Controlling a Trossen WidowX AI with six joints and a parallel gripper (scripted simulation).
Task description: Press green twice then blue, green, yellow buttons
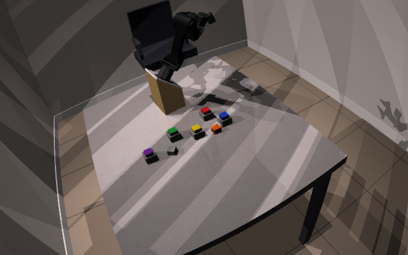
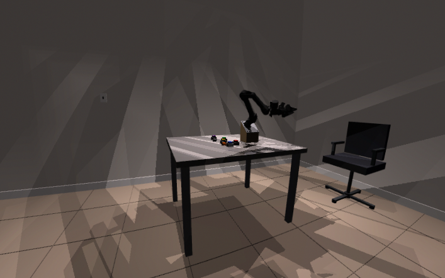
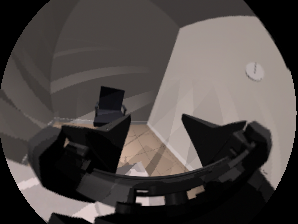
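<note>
The blue button lies 500 mm ahead of my gripper tip, 270 mm to the right of it and 290 mm below it. From my gripper tip the other things lie so: orange block 520 mm ahead, 340 mm to the right, 310 mm below; then red button 410 mm ahead, 310 mm to the right, 290 mm below; then yellow button 480 mm ahead, 410 mm to the right, 290 mm below.
</note>
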